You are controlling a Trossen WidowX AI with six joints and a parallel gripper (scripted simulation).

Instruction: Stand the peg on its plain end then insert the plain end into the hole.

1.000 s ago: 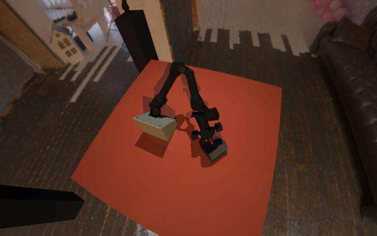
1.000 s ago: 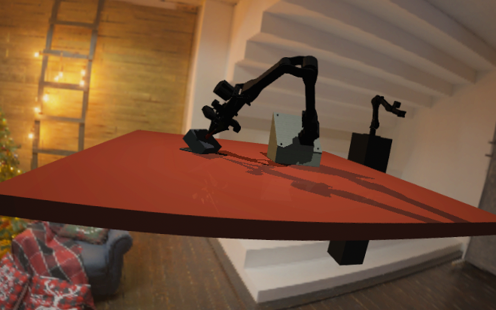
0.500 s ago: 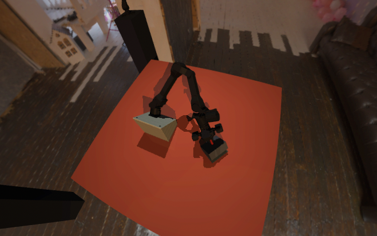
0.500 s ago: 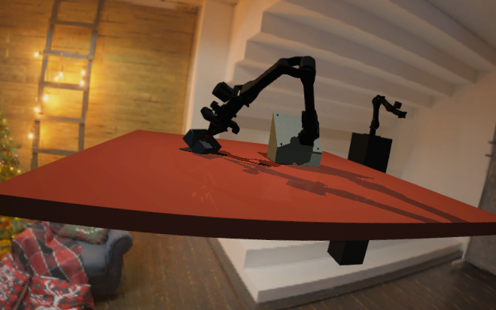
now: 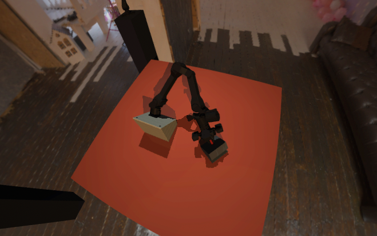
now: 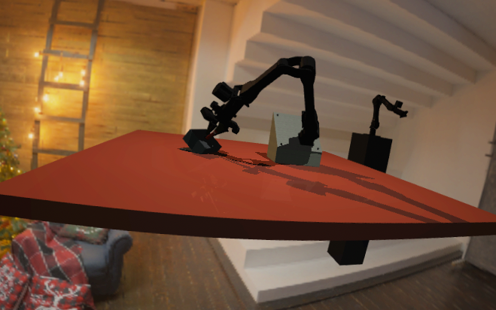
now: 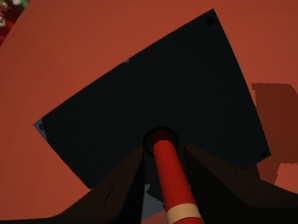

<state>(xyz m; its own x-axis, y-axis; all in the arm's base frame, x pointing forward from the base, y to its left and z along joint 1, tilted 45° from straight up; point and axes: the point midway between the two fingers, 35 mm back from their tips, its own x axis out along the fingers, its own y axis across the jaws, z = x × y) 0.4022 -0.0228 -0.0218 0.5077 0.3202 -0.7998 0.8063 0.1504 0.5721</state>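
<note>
The red peg is 1 cm behind my gripper tip, 1 cm to the left of it and 1 cm above it. Round my gripper tip: dark sloped panel 2 cm ahead, 1 cm to the right, 4 cm below.
</note>
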